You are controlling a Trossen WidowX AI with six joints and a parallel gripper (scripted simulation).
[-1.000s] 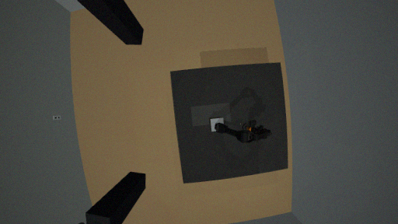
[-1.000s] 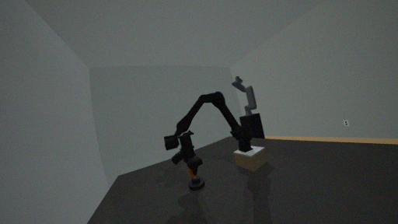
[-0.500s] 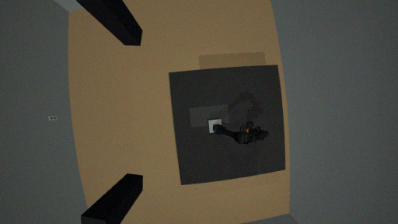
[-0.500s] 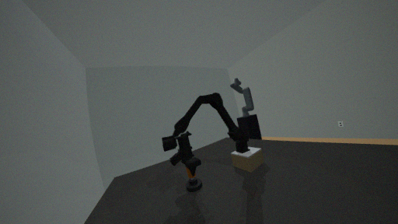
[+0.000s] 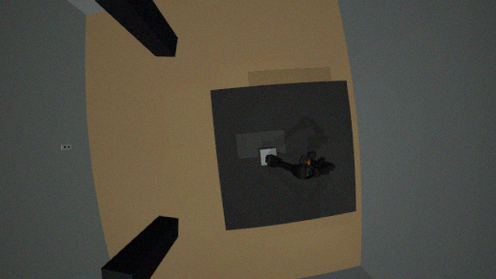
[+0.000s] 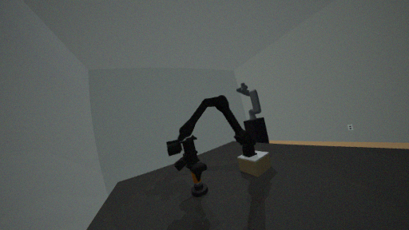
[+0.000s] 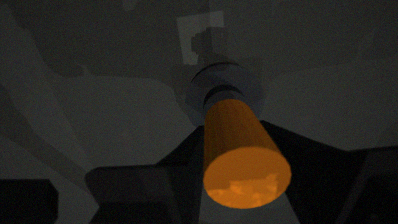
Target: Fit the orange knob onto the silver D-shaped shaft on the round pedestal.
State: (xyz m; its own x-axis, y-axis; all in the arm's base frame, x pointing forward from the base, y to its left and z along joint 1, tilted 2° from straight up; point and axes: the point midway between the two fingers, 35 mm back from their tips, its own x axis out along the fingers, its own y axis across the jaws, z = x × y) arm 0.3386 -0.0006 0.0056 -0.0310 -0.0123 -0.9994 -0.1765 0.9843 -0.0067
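Now: the orange knob 30 mm above my gripper tip. From my gripper tip the other things lie so: dark round pedestal (40 mm below).
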